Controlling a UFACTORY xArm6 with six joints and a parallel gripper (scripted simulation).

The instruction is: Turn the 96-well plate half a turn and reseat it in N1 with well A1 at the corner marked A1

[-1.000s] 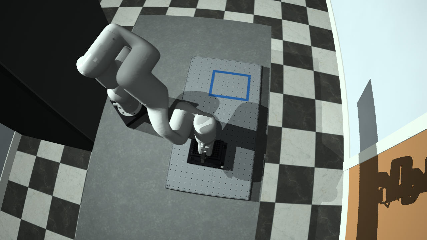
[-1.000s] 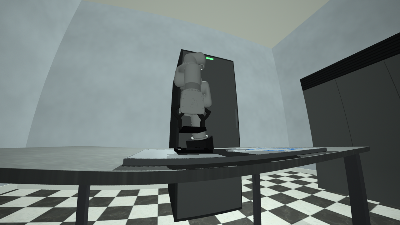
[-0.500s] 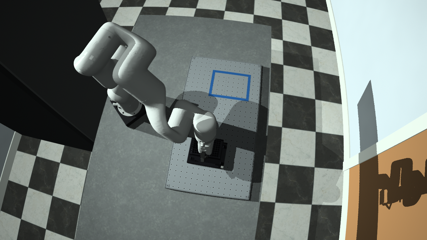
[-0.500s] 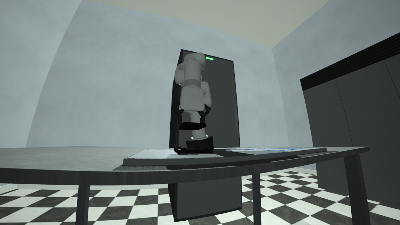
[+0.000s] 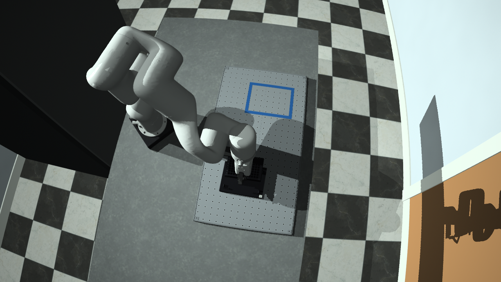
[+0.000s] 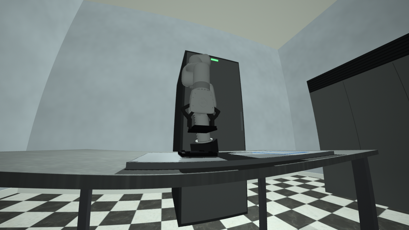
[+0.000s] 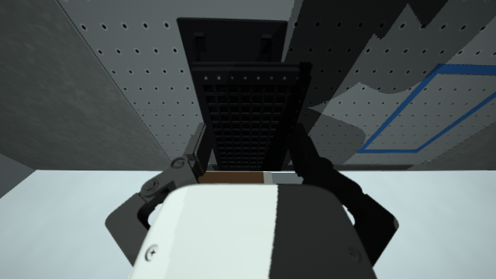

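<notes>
Now: hand 10 mm past the black plate nest N1, 20 mm to the left of it and 100 mm above it. Also, from my hand: black 96-well plate: 10 mm below; small white A1 mark: 60 mm ahead, 90 mm to the right, 100 mm below.
</notes>
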